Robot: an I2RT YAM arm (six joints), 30 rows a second.
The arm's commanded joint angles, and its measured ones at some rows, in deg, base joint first. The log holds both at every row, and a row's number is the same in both.
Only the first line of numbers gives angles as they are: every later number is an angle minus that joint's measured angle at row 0.
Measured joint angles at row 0: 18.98 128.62 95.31 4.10 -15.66 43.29
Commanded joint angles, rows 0 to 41: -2.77 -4.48 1.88 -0.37 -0.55 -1.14; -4.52 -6.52 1.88 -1.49 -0.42 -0.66; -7.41 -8.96 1.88 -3.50 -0.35 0.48; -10.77 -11.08 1.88 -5.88 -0.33 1.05; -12.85 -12.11 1.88 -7.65 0.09 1.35; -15.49 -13.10 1.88 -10.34 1.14 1.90; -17.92 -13.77 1.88 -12.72 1.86 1.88; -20.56 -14.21 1.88 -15.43 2.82 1.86; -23.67 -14.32 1.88 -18.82 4.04 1.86; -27.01 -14.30 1.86 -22.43 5.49 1.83; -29.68 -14.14 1.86 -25.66 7.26 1.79; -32.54 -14.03 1.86 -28.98 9.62 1.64; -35.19 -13.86 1.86 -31.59 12.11 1.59; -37.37 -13.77 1.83 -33.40 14.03 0.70; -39.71 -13.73 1.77 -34.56 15.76 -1.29; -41.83 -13.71 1.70 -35.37 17.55 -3.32; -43.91 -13.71 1.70 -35.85 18.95 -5.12; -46.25 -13.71 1.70 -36.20 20.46 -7.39; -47.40 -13.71 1.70 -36.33 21.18 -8.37; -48.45 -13.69 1.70 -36.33 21.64 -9.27; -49.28 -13.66 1.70 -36.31 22.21 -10.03; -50.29 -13.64 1.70 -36.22 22.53 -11.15; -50.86 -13.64 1.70 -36.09 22.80 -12.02; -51.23 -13.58 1.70 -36.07 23.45 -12.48; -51.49 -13.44 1.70 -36.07 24.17 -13.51; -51.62 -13.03 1.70 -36.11 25.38 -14.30; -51.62 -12.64 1.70 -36.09 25.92 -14.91; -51.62 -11.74 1.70 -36.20 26.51 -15.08; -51.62 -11.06 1.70 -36.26 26.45 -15.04; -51.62 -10.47 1.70 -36.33 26.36 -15.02; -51.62 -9.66 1.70 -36.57 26.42 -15.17; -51.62 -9.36 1.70 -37.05 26.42 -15.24; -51.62 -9.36 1.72 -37.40 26.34 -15.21; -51.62 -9.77 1.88 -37.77 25.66 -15.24; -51.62 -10.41 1.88 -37.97 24.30 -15.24; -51.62 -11.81 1.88 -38.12 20.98 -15.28; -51.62 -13.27 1.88 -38.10 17.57 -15.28; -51.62 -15.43 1.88 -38.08 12.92 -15.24; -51.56 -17.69 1.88 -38.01 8.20 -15.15; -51.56 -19.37 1.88 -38.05 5.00 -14.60; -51.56 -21.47 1.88 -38.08 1.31 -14.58; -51.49 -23.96 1.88 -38.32 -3.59 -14.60
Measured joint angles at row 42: -51.78 -14.43 1.48 -38.40 11.63 -14.87
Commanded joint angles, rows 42 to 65: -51.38 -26.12 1.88 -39.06 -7.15 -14.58; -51.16 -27.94 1.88 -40.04 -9.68 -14.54; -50.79 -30.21 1.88 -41.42 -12.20 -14.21; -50.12 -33.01 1.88 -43.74 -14.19 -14.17; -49.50 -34.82 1.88 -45.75 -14.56 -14.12; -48.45 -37.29 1.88 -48.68 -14.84 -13.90; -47.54 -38.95 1.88 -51.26 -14.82 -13.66; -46.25 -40.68 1.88 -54.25 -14.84 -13.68; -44.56 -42.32 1.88 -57.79 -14.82 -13.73; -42.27 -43.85 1.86 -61.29 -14.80 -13.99; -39.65 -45.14 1.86 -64.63 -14.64 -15.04; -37.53 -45.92 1.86 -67.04 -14.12 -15.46; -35.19 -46.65 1.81 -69.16 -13.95 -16.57; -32.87 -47.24 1.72 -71.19 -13.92 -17.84; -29.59 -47.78 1.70 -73.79 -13.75 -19.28; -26.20 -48.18 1.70 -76.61 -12.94 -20.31; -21.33 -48.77 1.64 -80.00 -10.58 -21.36; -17.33 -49.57 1.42 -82.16 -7.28 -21.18; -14.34 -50.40 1.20 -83.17 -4.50 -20.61; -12.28 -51.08 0.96 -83.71 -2.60 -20.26; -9.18 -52.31 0.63 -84.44 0.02 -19.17; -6.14 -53.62 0.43 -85.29 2.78 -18.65; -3.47 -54.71 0.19 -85.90 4.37 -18.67; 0.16 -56.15 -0.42 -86.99 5.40 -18.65
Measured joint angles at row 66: -5.18 -52.39 0.59 -85.77 -1.79 -18.93
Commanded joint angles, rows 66 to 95: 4.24 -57.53 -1.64 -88.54 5.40 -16.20; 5.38 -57.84 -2.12 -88.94 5.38 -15.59; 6.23 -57.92 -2.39 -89.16 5.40 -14.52; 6.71 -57.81 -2.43 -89.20 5.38 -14.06; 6.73 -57.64 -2.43 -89.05 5.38 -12.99; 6.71 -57.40 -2.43 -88.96 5.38 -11.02; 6.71 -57.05 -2.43 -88.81 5.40 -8.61; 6.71 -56.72 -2.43 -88.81 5.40 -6.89; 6.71 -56.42 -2.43 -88.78 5.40 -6.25; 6.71 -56.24 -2.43 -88.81 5.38 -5.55; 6.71 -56.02 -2.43 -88.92 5.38 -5.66; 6.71 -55.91 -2.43 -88.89 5.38 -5.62; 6.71 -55.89 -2.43 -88.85 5.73 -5.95; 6.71 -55.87 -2.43 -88.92 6.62 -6.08; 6.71 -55.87 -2.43 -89.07 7.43 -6.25; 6.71 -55.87 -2.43 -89.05 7.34 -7.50; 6.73 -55.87 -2.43 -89.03 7.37 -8.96; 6.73 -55.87 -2.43 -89.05 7.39 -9.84; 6.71 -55.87 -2.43 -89.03 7.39 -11.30; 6.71 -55.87 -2.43 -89.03 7.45 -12.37; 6.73 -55.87 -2.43 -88.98 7.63 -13.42; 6.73 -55.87 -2.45 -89.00 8.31 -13.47; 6.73 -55.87 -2.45 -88.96 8.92 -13.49; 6.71 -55.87 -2.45 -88.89 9.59 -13.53; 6.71 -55.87 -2.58 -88.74 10.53 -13.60; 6.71 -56.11 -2.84 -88.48 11.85 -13.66; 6.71 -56.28 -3.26 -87.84 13.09 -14.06; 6.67 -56.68 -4.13 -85.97 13.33 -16.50; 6.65 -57.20 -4.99 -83.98 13.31 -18.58; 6.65 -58.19 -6.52 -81.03 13.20 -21.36
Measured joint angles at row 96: 6.43 -56.55 -3.57 -85.20 10.67 -14.47
